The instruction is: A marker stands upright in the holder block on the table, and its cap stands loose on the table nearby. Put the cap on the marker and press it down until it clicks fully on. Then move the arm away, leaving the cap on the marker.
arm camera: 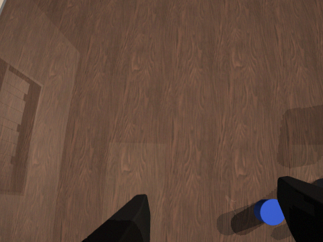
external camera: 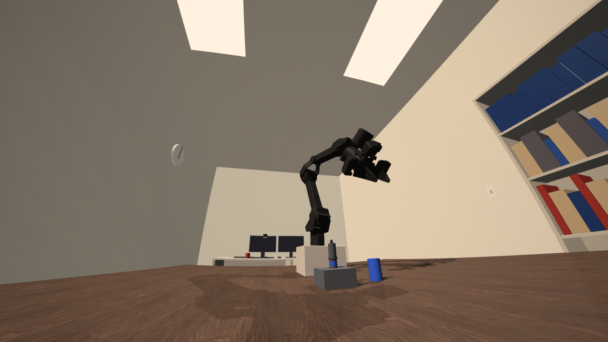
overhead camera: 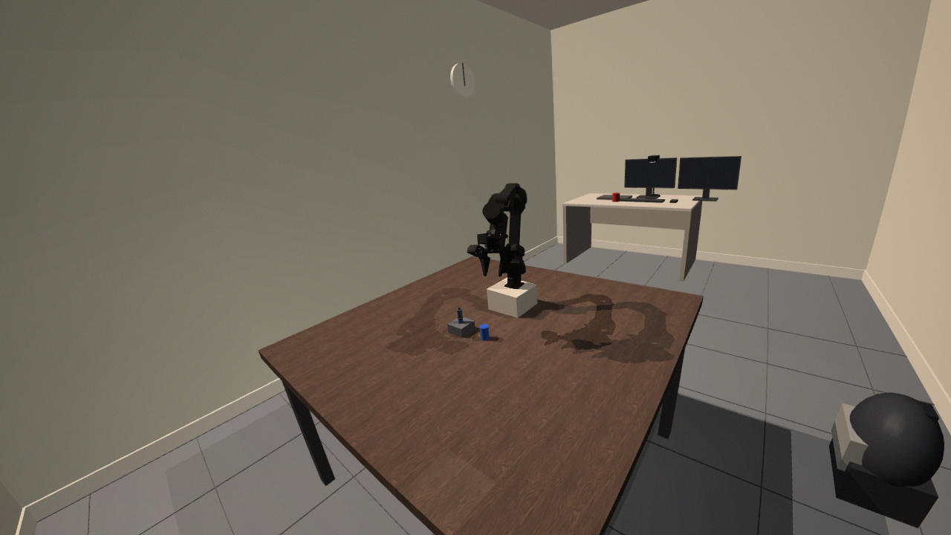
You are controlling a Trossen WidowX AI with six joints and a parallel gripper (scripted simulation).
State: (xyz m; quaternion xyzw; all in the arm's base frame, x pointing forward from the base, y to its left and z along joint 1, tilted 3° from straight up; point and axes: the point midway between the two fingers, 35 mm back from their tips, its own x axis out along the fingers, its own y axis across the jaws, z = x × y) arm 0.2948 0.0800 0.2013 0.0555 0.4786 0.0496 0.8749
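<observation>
Right now my gripper tip is 240 mm above the blue cap, 70 mm to the left of it and 20 mm past it. Round my gripper tip: holder block: 240 mm below, 180 mm to the right, 30 mm behind.
</observation>
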